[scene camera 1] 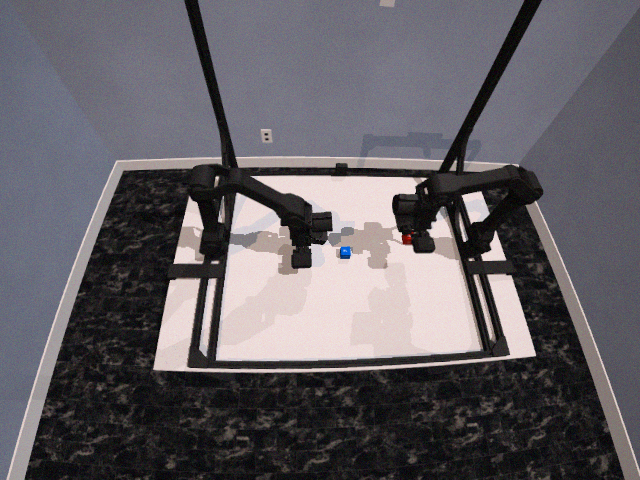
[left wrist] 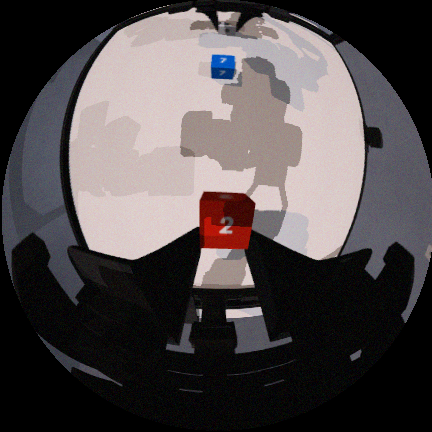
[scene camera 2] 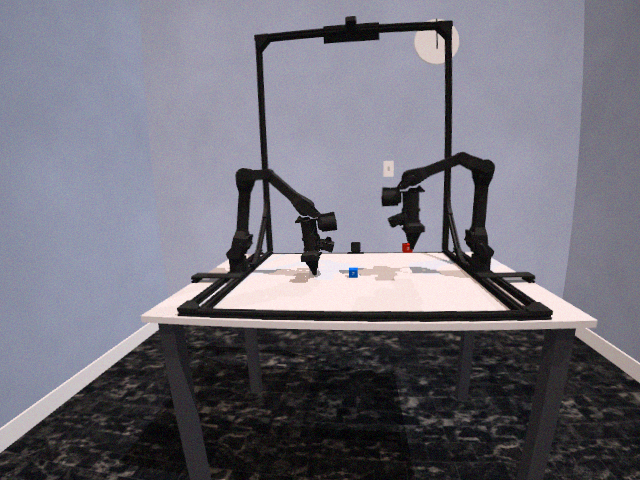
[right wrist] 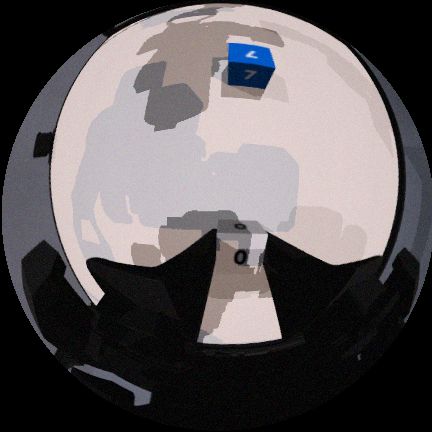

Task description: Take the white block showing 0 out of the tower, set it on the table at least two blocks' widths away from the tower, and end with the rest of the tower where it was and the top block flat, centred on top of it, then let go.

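Places are measured from the left arm's base along level axes (x back, y right, z up), in centimetres.
Pixels of known places: left gripper, fingertip midpoint: [scene camera 1: 411,238] [left wrist: 222,232] [scene camera 2: 411,248]; right gripper, fingertip midpoint: [scene camera 1: 304,252] [scene camera 2: 315,273] [right wrist: 238,234]; left arm's base, origin of the base link: [scene camera 1: 470,250] [left wrist: 213,302] [scene camera 2: 480,270]; right arm's base, origin of the base link: [scene camera 1: 215,251] [scene camera 2: 238,271] [right wrist: 221,354].
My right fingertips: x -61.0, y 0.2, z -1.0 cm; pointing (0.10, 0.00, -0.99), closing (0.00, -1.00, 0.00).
For each thing: its middle in the pictures, then the offset to it from my right fingertips. "pt": a spot on its surface instead.
- blue block marked 7, body centre: [right wrist: 247,64] [left wrist: 222,66] [scene camera 1: 345,252] [scene camera 2: 353,272] dy -0.4, dx +14.2, dz +0.5 cm
- red block marked 2, body centre: [left wrist: 223,217] [scene camera 1: 408,238] [scene camera 2: 407,247] dy +0.0, dx +34.0, dz +9.7 cm
- black metal frame, surface spot: [scene camera 2: 361,314] pt dy -38.1, dx +16.5, dz +0.9 cm
- small black device, surface spot: [scene camera 1: 341,168] [scene camera 2: 355,244] pt dy +35.7, dx +15.0, dz +3.8 cm
The blue block marked 7 [scene camera 1: 345,252] [scene camera 2: 353,272] [left wrist: 222,67] [right wrist: 250,65] sits flat and alone on the table, with no block on top. My right gripper [scene camera 2: 314,272] [right wrist: 238,234] is shut on the white block showing 0 [right wrist: 240,256] [left wrist: 226,28], low at the table, several block widths to the left of the blue block in the scene views. Whether the white block touches the table is hard to tell. My left gripper [scene camera 2: 412,248] [left wrist: 222,232] is shut on the red block marked 2 [scene camera 1: 407,238] [scene camera 2: 406,248] [left wrist: 226,220], held up above the table, right of the blue block.
A black metal frame [scene camera 1: 330,361] [scene camera 2: 361,314] runs around the white table [scene camera 1: 320,330] [scene camera 2: 361,324], with uprights at the back. Both arms cast shadows across the table top. A small black device [scene camera 1: 341,168] [scene camera 2: 355,246] stands at the back edge.
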